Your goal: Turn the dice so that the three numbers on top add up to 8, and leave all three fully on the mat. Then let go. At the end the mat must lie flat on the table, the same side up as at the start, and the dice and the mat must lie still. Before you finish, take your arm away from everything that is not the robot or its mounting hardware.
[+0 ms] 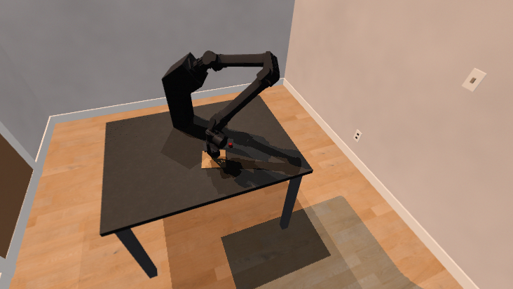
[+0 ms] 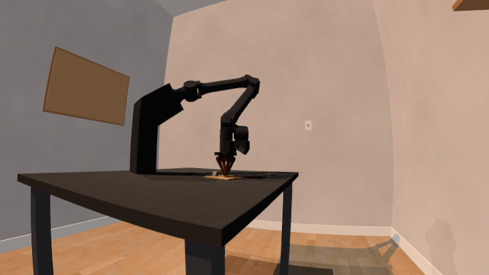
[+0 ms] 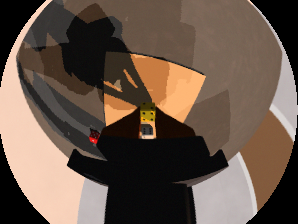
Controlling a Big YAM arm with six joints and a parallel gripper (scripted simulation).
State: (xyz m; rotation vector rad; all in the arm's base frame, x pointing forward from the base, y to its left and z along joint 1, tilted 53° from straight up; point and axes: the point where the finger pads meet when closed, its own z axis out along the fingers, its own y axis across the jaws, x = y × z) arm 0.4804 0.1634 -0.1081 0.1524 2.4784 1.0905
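Right now the yellow die is right at my hand. Round my hand: tan mat (20 mm below); then red die (120 mm to the left, 90 mm behind, 10 mm below); then white die (50 mm behind, 10 mm below).
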